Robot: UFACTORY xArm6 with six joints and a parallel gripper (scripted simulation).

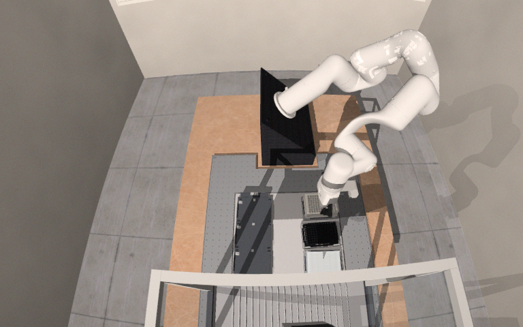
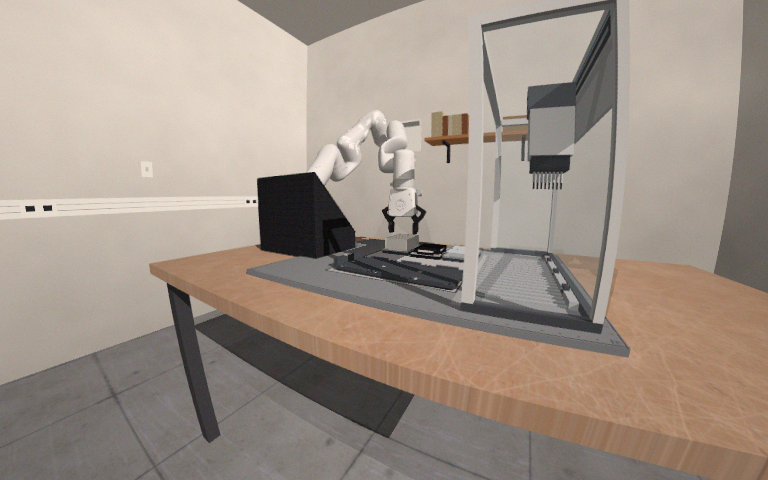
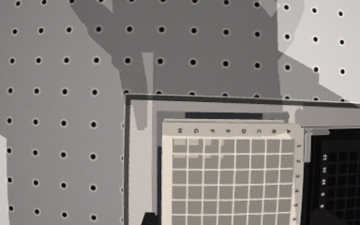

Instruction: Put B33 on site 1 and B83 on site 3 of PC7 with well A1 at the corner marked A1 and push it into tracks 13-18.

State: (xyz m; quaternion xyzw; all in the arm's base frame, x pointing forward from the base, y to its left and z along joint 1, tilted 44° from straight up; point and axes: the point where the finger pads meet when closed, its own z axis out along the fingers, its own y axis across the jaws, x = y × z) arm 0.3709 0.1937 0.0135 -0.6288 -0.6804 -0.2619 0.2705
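The nest S1 is 7 cm below my hand. Round my hand: black plate B38: 11 cm ahead, 6 cm below; plate carrier PC7: 26 cm to the right, 12 cm ahead, 6 cm below; nest S3: 22 cm ahead, 7 cm below.
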